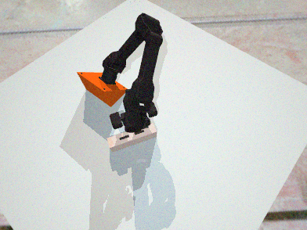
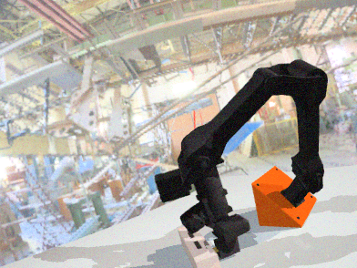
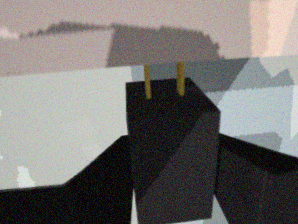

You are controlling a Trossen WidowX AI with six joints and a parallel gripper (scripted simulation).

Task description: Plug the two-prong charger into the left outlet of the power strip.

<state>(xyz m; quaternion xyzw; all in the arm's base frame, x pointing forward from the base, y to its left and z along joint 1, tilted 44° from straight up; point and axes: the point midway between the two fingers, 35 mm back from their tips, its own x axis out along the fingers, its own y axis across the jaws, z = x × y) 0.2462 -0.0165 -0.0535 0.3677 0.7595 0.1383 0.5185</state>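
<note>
My gripper tip is 2 cm short of the two-prong charger, 1 cm to the left of it and 1 cm below it.
</note>
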